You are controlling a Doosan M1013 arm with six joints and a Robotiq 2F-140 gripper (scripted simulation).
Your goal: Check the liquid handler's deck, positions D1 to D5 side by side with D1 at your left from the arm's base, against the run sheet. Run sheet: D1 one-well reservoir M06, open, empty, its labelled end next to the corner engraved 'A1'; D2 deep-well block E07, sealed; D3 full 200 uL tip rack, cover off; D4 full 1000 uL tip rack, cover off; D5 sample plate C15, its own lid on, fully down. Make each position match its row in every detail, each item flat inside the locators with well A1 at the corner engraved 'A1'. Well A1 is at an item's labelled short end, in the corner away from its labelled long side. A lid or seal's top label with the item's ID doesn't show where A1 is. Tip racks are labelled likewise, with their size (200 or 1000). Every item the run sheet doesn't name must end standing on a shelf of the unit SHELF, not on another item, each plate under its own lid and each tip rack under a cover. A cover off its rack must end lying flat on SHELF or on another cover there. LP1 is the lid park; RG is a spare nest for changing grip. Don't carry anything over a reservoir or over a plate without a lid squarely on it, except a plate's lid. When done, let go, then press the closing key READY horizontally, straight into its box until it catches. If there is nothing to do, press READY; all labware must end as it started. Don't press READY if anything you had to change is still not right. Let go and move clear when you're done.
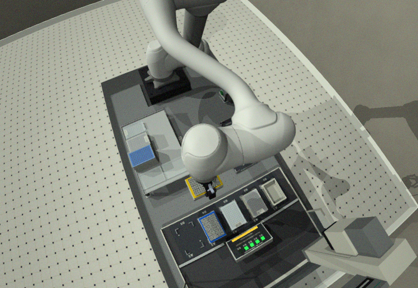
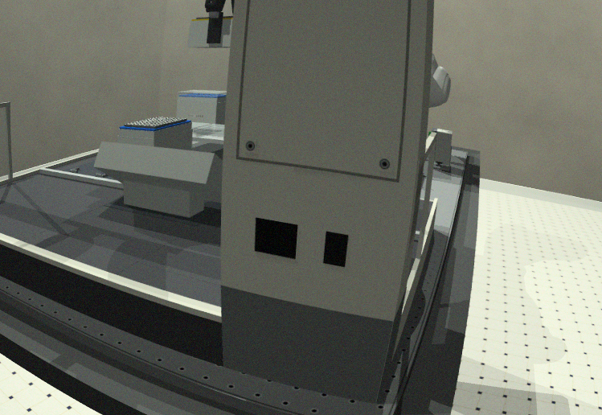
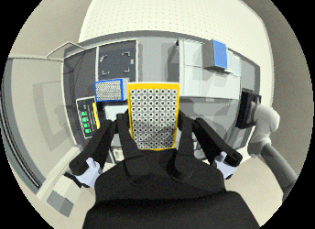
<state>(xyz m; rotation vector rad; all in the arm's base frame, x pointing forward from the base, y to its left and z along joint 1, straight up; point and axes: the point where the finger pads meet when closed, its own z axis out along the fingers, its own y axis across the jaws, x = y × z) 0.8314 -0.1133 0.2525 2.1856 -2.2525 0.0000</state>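
Right now my hand is 360 mm past the shelf unit, 260 mm above it and 140 mm to the left of it. The rest, counted from my hand: flat lid: 250 mm below, 170 mm ahead, 80 mm to the left; blue-rimmed tip rack: 200 mm below, 170 mm ahead, 40 mm to the right; yellow-rimmed tip rack: 10 mm to the left, 10 mm behind, 10 mm above.
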